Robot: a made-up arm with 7 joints. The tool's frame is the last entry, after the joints.
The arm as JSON. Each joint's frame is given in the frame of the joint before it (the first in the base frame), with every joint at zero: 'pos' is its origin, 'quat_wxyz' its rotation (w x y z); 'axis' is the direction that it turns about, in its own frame. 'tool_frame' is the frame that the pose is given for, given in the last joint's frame.
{
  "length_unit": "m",
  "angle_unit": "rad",
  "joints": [
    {
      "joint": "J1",
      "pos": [
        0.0,
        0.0,
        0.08
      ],
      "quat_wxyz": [
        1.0,
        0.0,
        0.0,
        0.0
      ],
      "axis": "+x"
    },
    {
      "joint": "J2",
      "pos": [
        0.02,
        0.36,
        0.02
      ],
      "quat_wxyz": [
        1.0,
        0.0,
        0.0,
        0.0
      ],
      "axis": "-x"
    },
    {
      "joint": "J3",
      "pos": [
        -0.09,
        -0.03,
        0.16
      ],
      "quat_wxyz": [
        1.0,
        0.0,
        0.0,
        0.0
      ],
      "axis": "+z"
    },
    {
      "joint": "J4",
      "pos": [
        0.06,
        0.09,
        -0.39
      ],
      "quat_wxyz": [
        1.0,
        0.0,
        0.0,
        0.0
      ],
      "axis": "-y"
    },
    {
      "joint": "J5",
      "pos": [
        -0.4,
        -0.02,
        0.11
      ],
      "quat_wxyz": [
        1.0,
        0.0,
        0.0,
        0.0
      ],
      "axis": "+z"
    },
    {
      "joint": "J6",
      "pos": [
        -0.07,
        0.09,
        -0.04
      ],
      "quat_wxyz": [
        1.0,
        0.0,
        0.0,
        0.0
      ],
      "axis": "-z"
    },
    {
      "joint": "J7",
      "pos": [
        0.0,
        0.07,
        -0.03
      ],
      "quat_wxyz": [
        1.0,
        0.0,
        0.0,
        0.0
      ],
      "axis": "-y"
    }
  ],
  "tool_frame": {
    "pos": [
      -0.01,
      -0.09,
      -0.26
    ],
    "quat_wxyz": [
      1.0,
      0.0,
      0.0,
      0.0
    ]
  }
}
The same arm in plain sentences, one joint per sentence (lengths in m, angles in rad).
The arm has seven revolute joints in a row. What follows holds with every joint at zero, and every direction is one of the base frame's.
The first joint lies 0.08 m along +z from the base frame's origin and rotates about +x.
The second joint lies 0.02 m along +x and 0.36 m along +y and 0.02 m along +z from the first joint and rotates about -x.
The third joint lies 0.09 m along -x and 0.03 m along -y and 0.16 m along +z from the second joint and rotates about +z.
The fourth joint lies 0.06 m along +x and 0.09 m along +y and 0.39 m along -z from the third joint and rotates about -y.
The fifth joint lies 0.4 m along -x and 0.02 m along -y and 0.11 m along +z from the fourth joint and rotates about +z.
The sixth joint lies 0.07 m along -x and 0.09 m along +y and 0.04 m along -z from the fifth joint and rotates about -z.
The seventh joint lies 0.07 m along +y and 0.03 m along -z from the sixth joint and rotates about -y.
The tool frame, which is the frame that the pose is given for, lies 0.01 m along -x and 0.09 m along -y and 0.26 m along -z from the seventh joint; its axes are parallel to the base frame's.

